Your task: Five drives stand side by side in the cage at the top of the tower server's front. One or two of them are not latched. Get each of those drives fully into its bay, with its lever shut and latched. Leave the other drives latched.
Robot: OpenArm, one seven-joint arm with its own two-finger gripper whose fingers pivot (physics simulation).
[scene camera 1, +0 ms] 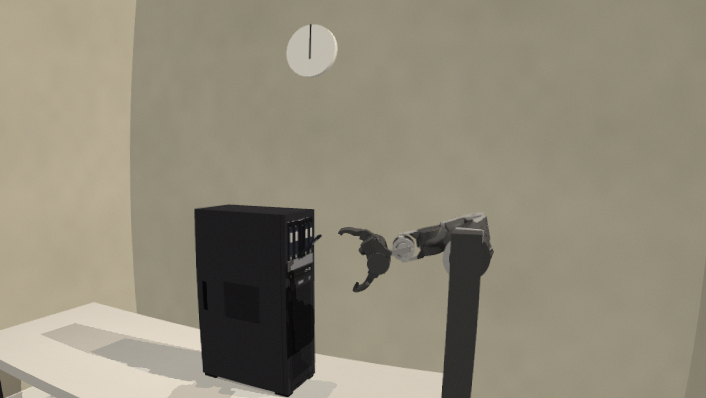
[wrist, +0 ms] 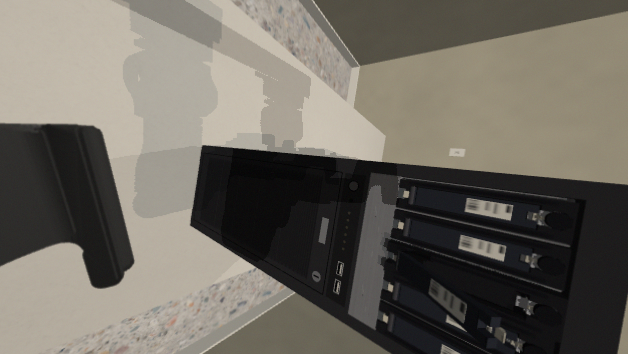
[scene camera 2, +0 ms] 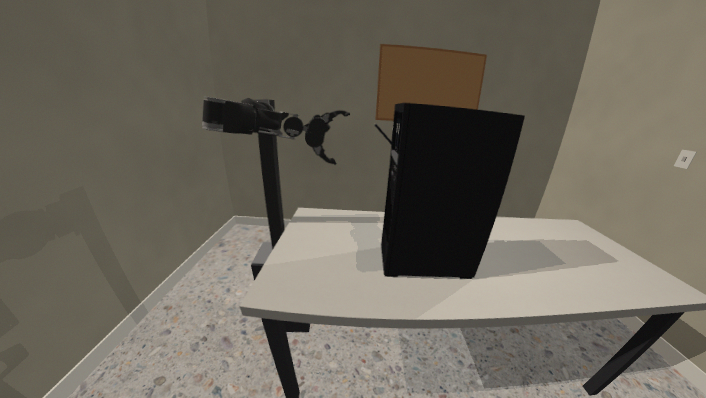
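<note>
The black tower server (scene camera 1: 242,250) (scene camera 2: 450,195) (wrist: 280,215) stands upright on the table. In the wrist view its five drives lie in a row at the right. The middle drive's lever (scene camera 1: 315,241) (scene camera 2: 384,134) (wrist: 447,300) stands swung out from the front, hinged at its lower end. How deep that drive sits is hard to tell. The first drive (wrist: 445,200) and second drive (wrist: 437,241) have levers lying flat. The fourth drive (wrist: 415,298) and fifth drive (wrist: 417,332) are partly hidden or cut off; their levers look flat. My gripper (scene camera 1: 349,260) (scene camera 2: 341,138) is open and empty, in front of the cage, apart from the lever.
A grey strip (wrist: 372,250) crosses the server's front below the cage, with a button and USB ports beneath it. The white table (scene camera 1: 70,360) (scene camera 2: 320,285) carries the server. The arm's dark post (scene camera 1: 462,310) (scene camera 2: 270,190) stands before the server's front. One finger (wrist: 95,205) shows in the wrist view.
</note>
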